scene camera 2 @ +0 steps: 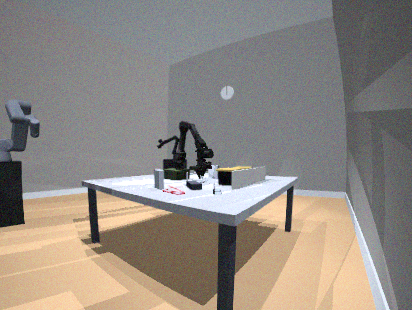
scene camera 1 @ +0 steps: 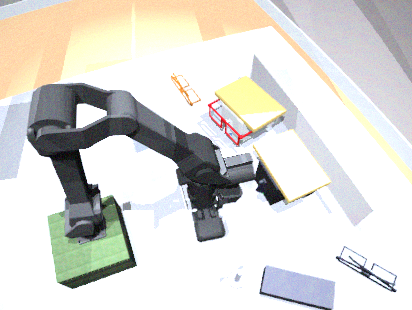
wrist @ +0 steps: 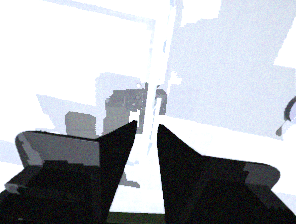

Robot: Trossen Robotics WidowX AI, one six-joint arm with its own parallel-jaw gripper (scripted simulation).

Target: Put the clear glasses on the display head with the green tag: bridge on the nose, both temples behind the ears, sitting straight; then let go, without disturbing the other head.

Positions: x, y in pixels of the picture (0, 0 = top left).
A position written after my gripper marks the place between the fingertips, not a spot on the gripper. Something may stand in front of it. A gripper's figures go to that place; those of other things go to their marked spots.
My gripper (scene camera 1: 203, 213): 0.74 m from the lens. A head (scene camera 1: 247, 107): 0.83 m from the lens. A head (scene camera 1: 287, 170) is 0.72 m from the lens.
